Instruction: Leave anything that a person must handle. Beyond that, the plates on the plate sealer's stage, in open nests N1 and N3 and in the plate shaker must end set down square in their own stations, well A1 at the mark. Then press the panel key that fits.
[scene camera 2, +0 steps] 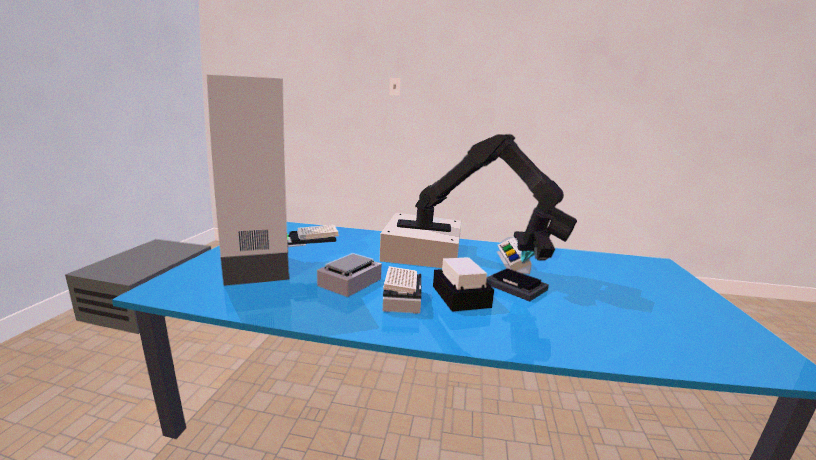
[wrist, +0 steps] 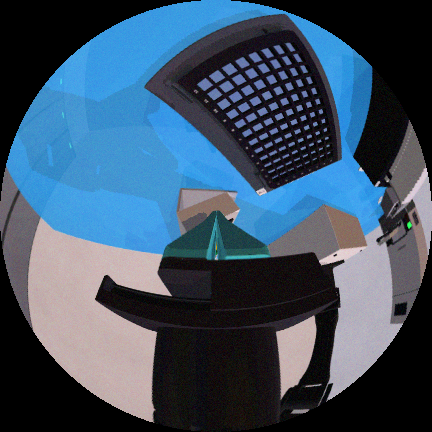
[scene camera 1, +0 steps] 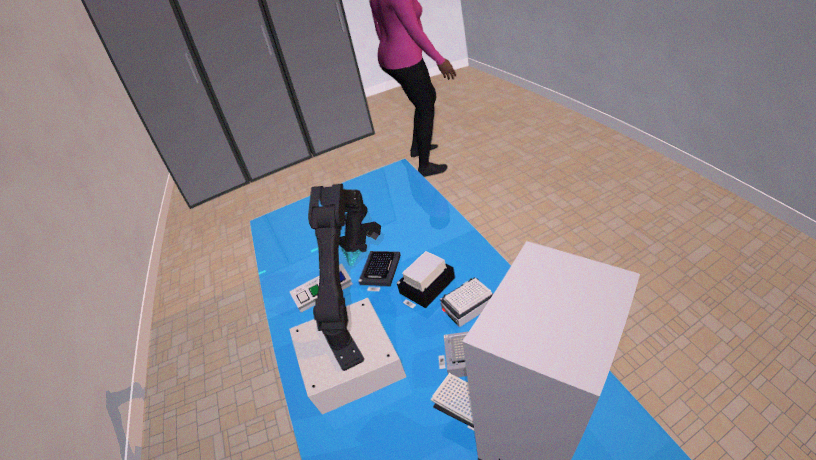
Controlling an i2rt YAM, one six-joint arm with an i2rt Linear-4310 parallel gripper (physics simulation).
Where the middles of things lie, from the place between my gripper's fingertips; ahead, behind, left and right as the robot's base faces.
My gripper is now 90 mm short of the station N3 (wrist: 163,84), 40 mm above it and 30 mm to the left of it. From my hand the other things lie so: white plate (scene camera 2: 464,272): 210 mm to the right, 190 mm ahead, 20 mm above; button box (scene camera 1: 304,296): 130 mm behind, 20 mm below.
